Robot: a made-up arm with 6 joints.
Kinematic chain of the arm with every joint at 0, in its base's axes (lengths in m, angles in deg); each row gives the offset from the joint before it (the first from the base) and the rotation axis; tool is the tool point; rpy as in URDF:
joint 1: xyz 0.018 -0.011 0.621 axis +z
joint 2: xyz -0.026 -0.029 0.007 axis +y
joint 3: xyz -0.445 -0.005 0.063 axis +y
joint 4: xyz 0.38 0.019 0.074 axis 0.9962 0 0.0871
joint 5: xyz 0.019 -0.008 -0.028 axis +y
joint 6: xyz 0.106 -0.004 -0.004 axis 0.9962 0 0.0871
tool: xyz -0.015 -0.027 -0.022 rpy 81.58 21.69 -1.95
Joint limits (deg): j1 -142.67..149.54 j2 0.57..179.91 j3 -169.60..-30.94 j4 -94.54..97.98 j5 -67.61..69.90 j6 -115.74..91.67
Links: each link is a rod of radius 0.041 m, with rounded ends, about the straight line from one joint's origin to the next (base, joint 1, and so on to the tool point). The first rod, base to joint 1, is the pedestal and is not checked.
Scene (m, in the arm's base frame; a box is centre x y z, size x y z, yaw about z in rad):
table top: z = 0
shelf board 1: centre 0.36 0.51 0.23 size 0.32 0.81 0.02 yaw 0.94
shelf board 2: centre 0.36 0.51 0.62 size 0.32 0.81 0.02 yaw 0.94
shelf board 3: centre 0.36 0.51 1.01 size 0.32 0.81 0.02 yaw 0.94
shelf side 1: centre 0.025 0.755 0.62 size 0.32 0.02 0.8 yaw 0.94
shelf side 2: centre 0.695 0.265 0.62 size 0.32 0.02 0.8 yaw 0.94
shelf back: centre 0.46 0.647 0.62 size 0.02 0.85 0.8 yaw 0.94
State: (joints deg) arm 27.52 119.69 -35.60 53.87 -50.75 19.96
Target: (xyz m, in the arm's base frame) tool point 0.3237 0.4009 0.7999
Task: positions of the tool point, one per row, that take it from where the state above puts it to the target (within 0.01 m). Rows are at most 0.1 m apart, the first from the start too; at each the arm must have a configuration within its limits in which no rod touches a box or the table.
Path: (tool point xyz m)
1: 0.3422 0.1689 0.5878
2: 0.3032 0.2044 0.6658
3: 0.2503 0.2215 0.7376
4: 0.1901 0.2181 0.7999
5: 0.2370 0.2786 0.8126
6: 0.2820 0.3401 0.8126
7: 0.3237 0.4009 0.7999

